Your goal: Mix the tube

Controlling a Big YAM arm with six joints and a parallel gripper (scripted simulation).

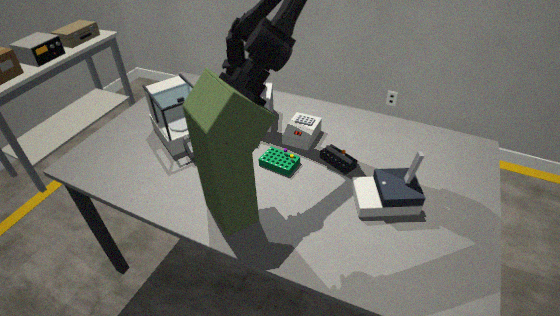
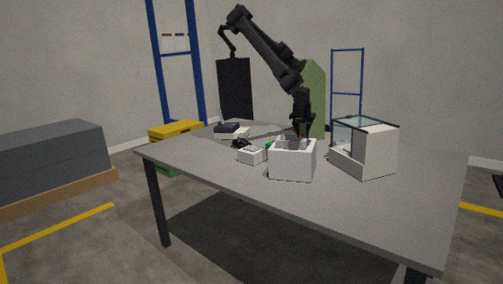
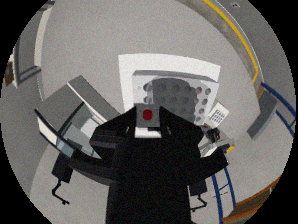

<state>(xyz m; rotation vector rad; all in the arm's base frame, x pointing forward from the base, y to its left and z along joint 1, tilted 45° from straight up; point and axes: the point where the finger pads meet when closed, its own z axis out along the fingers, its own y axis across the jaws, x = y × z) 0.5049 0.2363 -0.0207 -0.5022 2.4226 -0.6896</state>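
The tube B lies 2 cm below my hand. From my hand the other things lie so: green start key (16 cm behind, 8 cm to the right, 11 cm below); dry block DB (7 cm behind, 29 cm to the right, 15 cm below); grey shaking block (2 cm ahead, 4 cm to the right, 3 cm below).
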